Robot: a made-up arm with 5 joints.
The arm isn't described. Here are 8 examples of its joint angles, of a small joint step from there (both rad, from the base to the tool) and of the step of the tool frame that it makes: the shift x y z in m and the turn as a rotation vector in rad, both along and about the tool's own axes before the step.
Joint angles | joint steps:
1: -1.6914 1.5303 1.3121 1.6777 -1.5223 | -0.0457 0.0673 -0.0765 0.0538 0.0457
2: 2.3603 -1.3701 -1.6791 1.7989 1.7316 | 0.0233 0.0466 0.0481 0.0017 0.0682
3: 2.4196 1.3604 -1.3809 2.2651 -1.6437 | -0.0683 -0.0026 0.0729 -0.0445 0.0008
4: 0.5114 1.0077 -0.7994 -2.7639 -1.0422 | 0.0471 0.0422 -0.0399 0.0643 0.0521
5: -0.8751 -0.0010 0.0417 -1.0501 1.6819 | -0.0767 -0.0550 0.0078 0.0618 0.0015
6: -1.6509 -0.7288 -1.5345 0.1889 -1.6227 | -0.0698 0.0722 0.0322 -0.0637 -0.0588
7: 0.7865 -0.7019 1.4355 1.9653 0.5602 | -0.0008 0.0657 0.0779 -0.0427 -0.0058
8: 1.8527 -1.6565 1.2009 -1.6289 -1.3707 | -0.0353 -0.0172 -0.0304 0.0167 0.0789
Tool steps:
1: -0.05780 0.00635 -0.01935 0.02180 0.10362 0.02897
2: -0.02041 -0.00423 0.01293 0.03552 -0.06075 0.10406
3: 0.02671 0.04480 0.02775 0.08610 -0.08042 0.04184
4: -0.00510 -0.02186 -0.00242 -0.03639 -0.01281 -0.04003
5: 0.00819 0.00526 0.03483 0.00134 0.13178 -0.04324
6: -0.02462 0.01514 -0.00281 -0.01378 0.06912 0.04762
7: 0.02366 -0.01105 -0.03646 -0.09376 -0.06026 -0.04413
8: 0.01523 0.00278 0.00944 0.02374 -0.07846 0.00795
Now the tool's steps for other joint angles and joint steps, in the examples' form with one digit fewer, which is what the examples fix.
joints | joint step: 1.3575 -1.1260 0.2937 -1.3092 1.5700 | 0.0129 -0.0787 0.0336 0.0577 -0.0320
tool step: 0.0350 0.0309 0.0297 0.0389 0.0953 -0.1278
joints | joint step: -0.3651 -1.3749 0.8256 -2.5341 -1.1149 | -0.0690 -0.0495 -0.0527 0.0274 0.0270
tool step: 0.0244 -0.0421 0.0062 -0.0530 -0.0546 -0.0710
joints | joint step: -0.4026 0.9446 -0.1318 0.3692 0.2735 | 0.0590 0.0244 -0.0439 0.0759 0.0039
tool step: -0.0182 0.0245 0.0254 0.0509 0.0524 -0.0098
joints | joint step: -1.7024 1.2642 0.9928 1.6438 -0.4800 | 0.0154 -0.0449 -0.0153 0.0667 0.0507
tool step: -0.0358 -0.0177 0.0092 -0.0307 0.0396 0.0536
